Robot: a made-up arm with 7 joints.
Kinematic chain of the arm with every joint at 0, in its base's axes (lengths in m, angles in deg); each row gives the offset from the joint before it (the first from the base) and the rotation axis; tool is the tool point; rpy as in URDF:
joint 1: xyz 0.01 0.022 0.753 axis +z
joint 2: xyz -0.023 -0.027 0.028 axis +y
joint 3: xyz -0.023 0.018 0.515 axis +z
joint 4: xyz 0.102 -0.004 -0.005 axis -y
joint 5: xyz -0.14 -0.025 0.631 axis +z
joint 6: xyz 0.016 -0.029 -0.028 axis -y
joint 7: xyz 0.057 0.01 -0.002 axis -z
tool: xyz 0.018 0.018 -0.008 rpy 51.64 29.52 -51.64
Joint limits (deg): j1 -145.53..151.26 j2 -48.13..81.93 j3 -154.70..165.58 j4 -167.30..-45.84 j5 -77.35..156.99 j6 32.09..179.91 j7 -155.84..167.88
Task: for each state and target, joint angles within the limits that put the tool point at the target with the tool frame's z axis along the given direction. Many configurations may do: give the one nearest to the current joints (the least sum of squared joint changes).
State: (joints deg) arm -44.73 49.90 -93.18 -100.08 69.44 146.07 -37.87
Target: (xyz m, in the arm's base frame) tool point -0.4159 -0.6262 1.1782 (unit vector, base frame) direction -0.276 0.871 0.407
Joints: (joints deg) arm -45.19 44.58 -96.44 -111.95 59.91 137.75 -52.04
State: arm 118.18 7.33 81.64 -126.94 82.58 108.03 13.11
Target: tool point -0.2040 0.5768 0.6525 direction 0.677 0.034 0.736
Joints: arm 81.60 21.59 29.84 -137.47 53.82 92.81 48.03
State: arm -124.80 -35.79 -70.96 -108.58 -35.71 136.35 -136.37
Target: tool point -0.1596 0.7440 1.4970 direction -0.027 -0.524 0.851
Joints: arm -142.14 -39.40 -65.45 -83.88 -43.66 143.63 -144.55
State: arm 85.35 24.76 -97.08 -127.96 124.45 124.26 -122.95
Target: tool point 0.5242 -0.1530 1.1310 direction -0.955 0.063 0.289
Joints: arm 76.17 62.45 -116.14 -137.14 126.88 175.03 -121.09
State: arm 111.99 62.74 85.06 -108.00 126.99 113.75 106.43
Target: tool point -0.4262 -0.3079 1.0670 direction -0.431 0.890 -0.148
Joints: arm 115.86 62.62 117.07 -140.68 129.06 116.06 102.01
